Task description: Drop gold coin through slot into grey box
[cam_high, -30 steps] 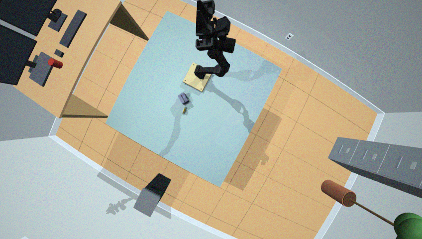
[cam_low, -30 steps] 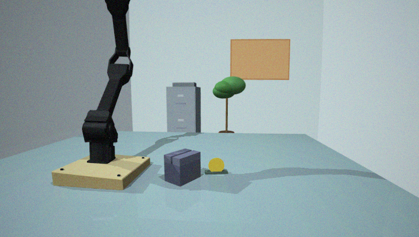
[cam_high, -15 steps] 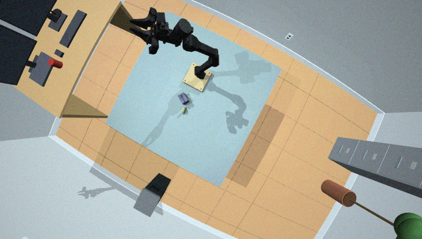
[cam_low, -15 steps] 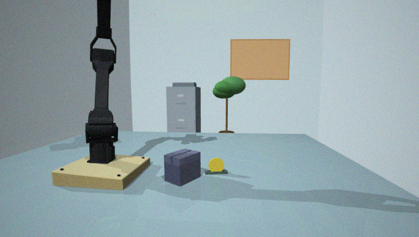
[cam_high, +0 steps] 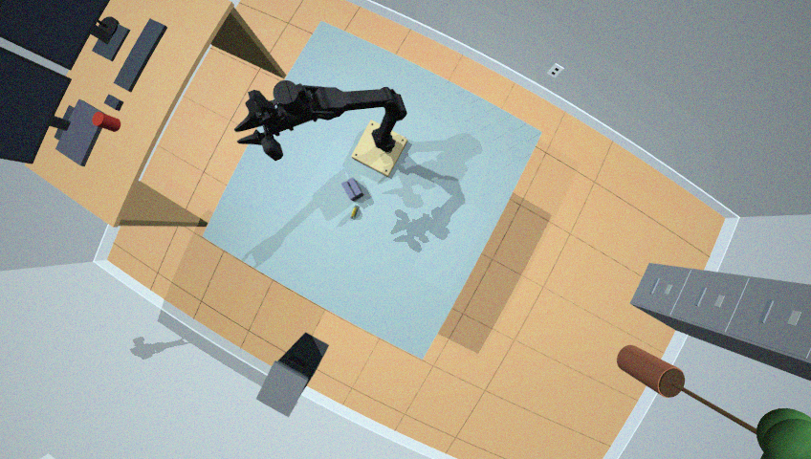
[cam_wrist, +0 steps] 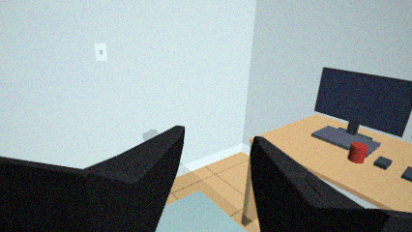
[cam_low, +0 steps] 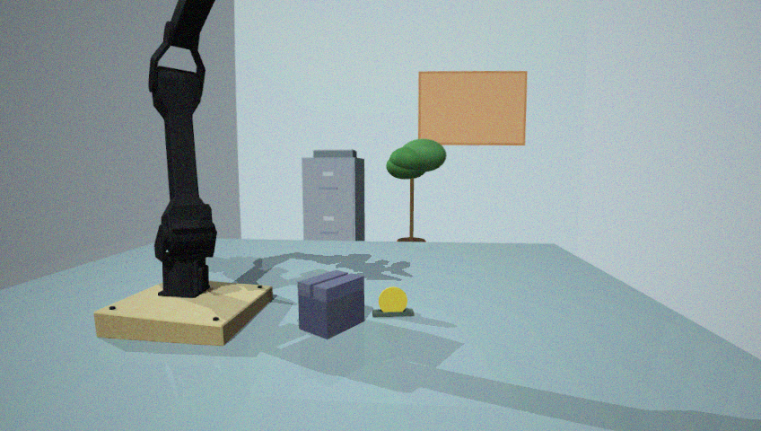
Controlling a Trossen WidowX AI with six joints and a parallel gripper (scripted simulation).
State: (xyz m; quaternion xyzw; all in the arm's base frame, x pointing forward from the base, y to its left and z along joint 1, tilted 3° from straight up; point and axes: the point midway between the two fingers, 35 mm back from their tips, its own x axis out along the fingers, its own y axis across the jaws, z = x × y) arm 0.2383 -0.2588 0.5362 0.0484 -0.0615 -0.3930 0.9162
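The gold coin is 7 cm ahead of my gripper tip, 25 cm to the left of it and 54 cm below it.
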